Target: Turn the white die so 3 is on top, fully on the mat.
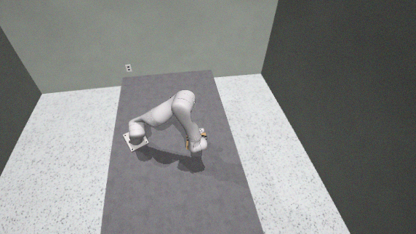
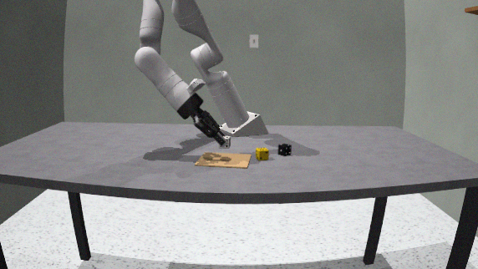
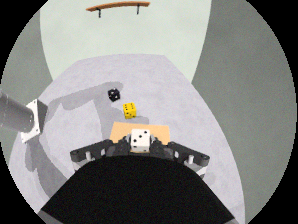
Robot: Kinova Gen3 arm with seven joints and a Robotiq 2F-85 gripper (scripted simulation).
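Now: the tan mat 10 mm to the left of my hand and 60 mm below it. The rest, counted from my hand: white die (10 mm to the left, 10 mm below); yellow die (20 mm behind, 120 mm to the left, 50 mm below); black die (70 mm behind, 190 mm to the left, 50 mm below).
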